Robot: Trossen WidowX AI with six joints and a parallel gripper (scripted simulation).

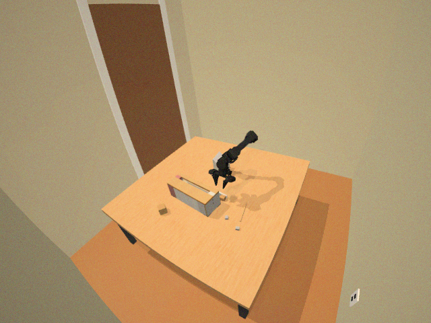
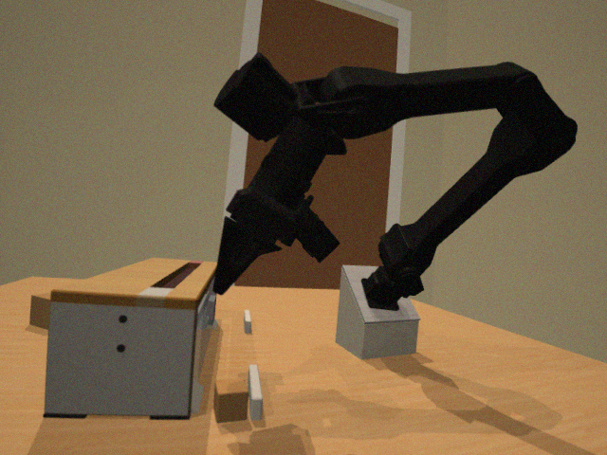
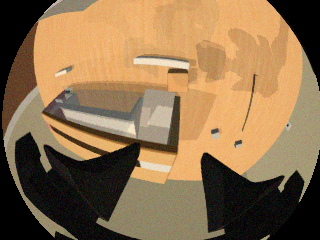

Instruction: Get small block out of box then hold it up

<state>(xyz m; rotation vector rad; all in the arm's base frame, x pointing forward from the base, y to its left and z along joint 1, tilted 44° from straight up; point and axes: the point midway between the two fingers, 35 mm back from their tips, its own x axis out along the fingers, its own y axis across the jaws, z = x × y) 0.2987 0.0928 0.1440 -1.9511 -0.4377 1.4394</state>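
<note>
The tan block lies 2 cm behind my gripper tip and 12 cm below it. Round my gripper tip: thin stick 2 cm ahead, 18 cm to the left, 14 cm below; box 3 cm ahead, 19 cm to the right, 8 cm below; brown block 28 cm ahead, 33 cm to the right, 11 cm below.
</note>
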